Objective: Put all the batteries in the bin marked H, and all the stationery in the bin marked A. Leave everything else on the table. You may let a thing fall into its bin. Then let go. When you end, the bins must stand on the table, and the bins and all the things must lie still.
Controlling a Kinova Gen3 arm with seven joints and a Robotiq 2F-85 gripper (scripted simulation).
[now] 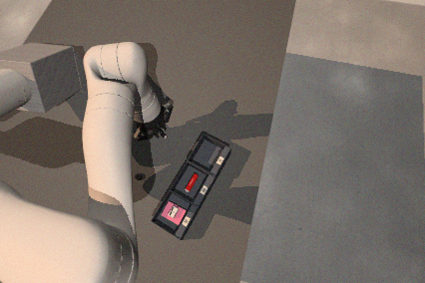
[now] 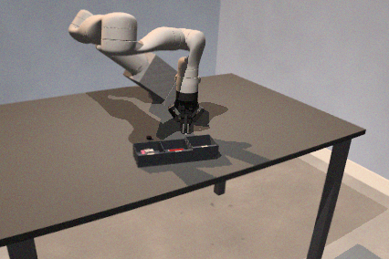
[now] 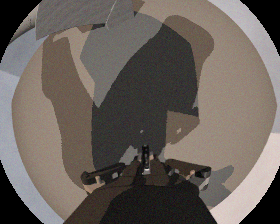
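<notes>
Right now my hand is 14 cm short of the three joined bins and 11 cm to the left of it. Round my hand: dark round thing 13 cm to the right, 2 cm below, 1 cm behind; flat pink piece 19 cm to the right, 12 cm ahead, 1 cm below; red battery 14 cm ahead, 11 cm to the right, 1 cm below.
</notes>
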